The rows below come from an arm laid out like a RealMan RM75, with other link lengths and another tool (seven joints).
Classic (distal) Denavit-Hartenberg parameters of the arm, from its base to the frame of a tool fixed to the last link. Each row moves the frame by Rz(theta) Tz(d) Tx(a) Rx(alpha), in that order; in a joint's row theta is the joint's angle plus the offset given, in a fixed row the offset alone. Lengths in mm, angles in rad.
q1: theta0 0  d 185.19  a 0  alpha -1.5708
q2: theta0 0  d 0  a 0  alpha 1.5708
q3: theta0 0  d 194.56  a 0  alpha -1.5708
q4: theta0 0  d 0  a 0  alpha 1.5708
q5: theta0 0  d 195.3  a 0  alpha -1.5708
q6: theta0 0  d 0  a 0  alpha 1.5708
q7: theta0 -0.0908  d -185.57  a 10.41  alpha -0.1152
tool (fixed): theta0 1.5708  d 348.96  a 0  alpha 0
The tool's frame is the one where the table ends.
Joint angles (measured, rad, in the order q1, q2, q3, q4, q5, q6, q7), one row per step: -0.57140, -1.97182, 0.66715, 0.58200, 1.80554, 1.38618, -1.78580; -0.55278, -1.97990, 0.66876, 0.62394, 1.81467, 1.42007, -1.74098; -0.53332, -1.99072, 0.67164, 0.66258, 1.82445, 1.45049, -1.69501; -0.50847, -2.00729, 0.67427, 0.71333, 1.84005, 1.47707, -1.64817; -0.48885, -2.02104, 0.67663, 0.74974, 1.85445, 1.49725, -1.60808; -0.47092, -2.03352, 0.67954, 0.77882, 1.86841, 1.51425, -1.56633; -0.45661, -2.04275, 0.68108, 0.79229, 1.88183, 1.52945, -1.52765
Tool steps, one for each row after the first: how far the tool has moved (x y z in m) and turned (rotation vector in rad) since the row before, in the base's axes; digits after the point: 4 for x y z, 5 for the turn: 0.0006, -0.0075, 0.0010, 0.01088, 0.03562, -0.05984; -0.0001, -0.0079, -0.0007, 0.00845, 0.03452, -0.05597; -0.0011, -0.0084, -0.0014, 0.01230, 0.04242, -0.05461; -0.0014, -0.0070, -0.0021, 0.00716, 0.03443, -0.04245; -0.0019, -0.0067, -0.0028, 0.00570, 0.03301, -0.03955; -0.0026, -0.0064, -0.0036, -0.00097, 0.02460, -0.03056
